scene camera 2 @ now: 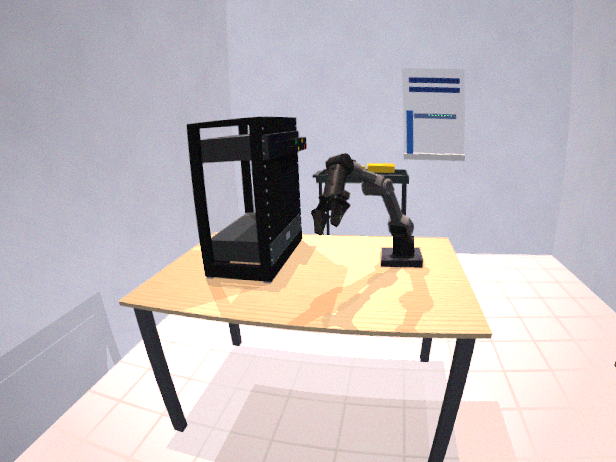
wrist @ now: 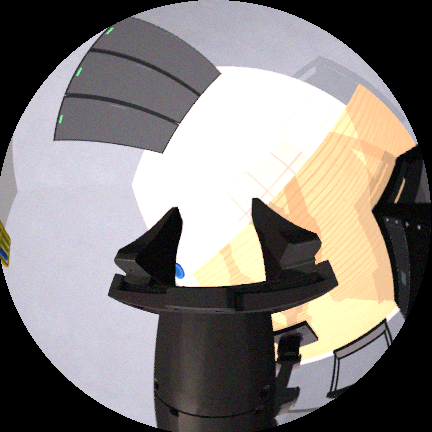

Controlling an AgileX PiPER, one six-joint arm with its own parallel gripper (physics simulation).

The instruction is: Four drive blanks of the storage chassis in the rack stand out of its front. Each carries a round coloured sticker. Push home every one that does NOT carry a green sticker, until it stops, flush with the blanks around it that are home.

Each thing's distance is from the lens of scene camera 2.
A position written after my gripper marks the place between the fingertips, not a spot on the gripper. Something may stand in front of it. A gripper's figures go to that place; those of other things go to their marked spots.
my gripper (scene camera 2: 325, 229): 92 cm
black rack (scene camera 2: 269, 236): 127 cm
